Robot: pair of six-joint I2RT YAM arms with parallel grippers.
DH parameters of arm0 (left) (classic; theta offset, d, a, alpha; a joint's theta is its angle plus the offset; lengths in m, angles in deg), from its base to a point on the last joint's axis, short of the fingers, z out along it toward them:
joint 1: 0 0.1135 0.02 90
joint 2: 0 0 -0.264 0
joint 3: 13.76 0 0.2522 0
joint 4: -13.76 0 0.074 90
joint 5: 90 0 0 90
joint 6: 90 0.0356 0 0
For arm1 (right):
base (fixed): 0 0 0 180
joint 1: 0 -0.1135 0.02 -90
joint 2: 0 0 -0.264 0
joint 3: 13.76 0 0.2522 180
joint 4: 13.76 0 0.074 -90
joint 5: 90 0 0 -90
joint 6: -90 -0.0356 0 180
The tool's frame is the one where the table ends.
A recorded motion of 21 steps. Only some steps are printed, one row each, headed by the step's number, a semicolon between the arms.
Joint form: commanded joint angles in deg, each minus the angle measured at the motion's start. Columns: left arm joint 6, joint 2, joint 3, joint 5, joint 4, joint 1; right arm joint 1, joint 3, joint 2, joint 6, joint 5, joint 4.
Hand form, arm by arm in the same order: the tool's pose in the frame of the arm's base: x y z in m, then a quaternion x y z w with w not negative. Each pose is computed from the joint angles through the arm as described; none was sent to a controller.
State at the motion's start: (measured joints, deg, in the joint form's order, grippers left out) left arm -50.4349 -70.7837 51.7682 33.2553 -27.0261 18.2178; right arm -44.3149 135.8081 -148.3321 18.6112 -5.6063 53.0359
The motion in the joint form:
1: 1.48 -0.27 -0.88 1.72 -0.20 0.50; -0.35 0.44 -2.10 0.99 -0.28 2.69
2: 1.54 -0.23 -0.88 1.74 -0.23 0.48; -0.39 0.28 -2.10 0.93 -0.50 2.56
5: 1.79 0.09 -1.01 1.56 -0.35 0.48; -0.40 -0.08 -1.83 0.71 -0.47 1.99
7: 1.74 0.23 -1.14 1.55 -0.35 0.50; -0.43 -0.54 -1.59 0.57 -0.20 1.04
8: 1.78 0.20 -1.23 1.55 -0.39 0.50; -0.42 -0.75 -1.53 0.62 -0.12 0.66
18: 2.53 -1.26 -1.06 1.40 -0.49 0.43; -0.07 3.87 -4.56 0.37 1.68 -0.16
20: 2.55 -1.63 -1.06 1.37 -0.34 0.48; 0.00 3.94 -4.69 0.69 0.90 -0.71
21: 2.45 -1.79 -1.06 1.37 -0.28 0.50; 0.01 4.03 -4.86 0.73 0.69 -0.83
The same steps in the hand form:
1: 0.2478 0.0624 0.2591 -0.40411 0.79890 -0.36066 0.26151; 0.3811 0.3818 0.1392 -0.53063 0.82797 0.08715 0.15907
2: 0.2477 0.0623 0.2593 -0.40344 0.79916 -0.36072 0.26166; 0.3807 0.3821 0.1384 -0.53073 0.82785 0.08907 0.15832
5: 0.2466 0.0620 0.2596 -0.40213 0.80002 -0.35892 0.26351; 0.3808 0.3823 0.1394 -0.52897 0.82811 0.09001 0.16222
7: 0.2460 0.0619 0.2595 -0.40262 0.79976 -0.35893 0.26353; 0.3812 0.3829 0.1399 -0.52754 0.82780 0.08932 0.16874
8: 0.2459 0.0619 0.2588 -0.40293 0.80009 -0.35866 0.26241; 0.3815 0.3830 0.1396 -0.52763 0.82734 0.08898 0.17087
18: 0.2496 0.0629 0.2536 -0.40287 0.80462 -0.35452 0.25418; 0.3925 0.3876 0.1361 -0.51957 0.82829 0.07821 0.19459
20: 0.2506 0.0634 0.2523 -0.40399 0.80477 -0.35391 0.25277; 0.3934 0.3882 0.1357 -0.52211 0.82535 0.08490 0.19745
21: 0.2510 0.0637 0.2517 -0.40520 0.80445 -0.35398 0.25174; 0.3937 0.3885 0.1347 -0.52259 0.82488 0.08663 0.19741

